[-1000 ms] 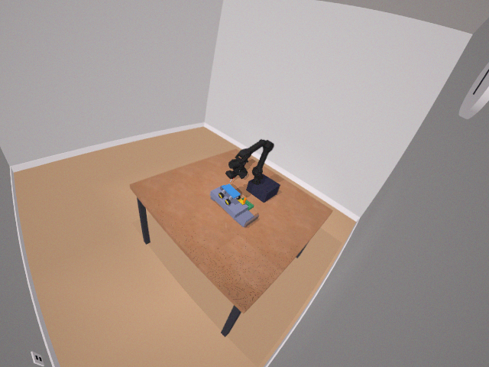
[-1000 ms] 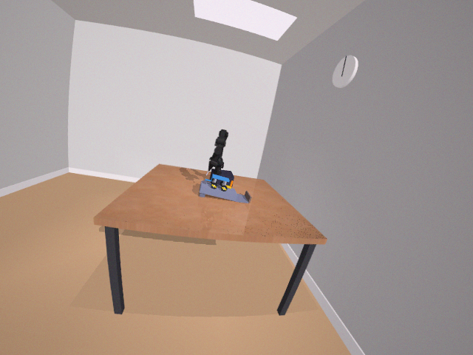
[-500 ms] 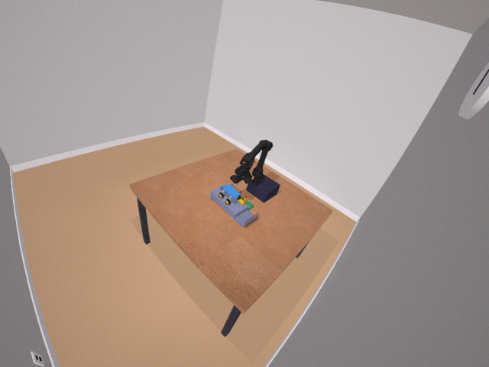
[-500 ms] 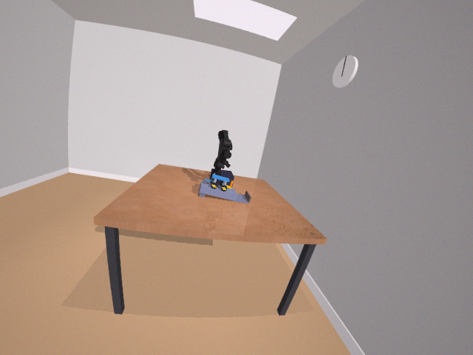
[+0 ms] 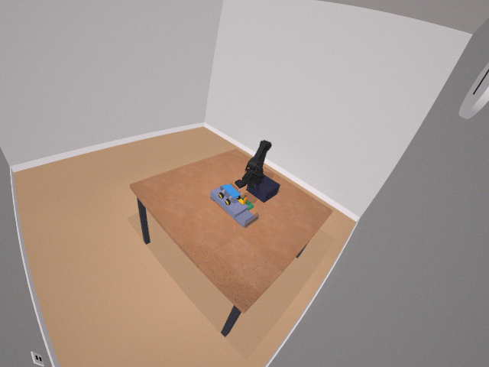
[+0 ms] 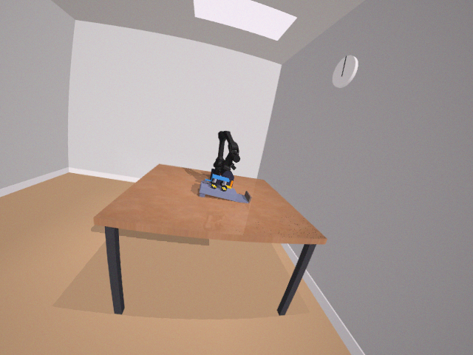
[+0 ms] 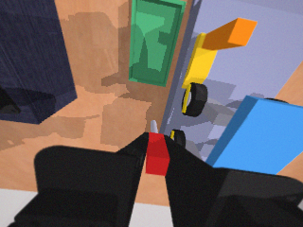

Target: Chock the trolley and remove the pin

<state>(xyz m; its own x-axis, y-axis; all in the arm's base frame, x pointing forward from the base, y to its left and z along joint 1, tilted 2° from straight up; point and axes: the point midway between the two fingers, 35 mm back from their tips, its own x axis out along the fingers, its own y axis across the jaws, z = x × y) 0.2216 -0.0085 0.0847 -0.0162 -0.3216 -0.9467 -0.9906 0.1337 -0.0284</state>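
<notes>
Right now my gripper tip is 15 cm above the green tray, 7 cm to the right of it and 1 cm past it. Round my gripper tip: blue trolley: 10 cm ahead, 4 cm below, 3 cm to the right; yellow chock: 6 cm to the left, 6 cm below, 5 cm ahead; red-headed stop pin: right at my gripper tip.
</notes>
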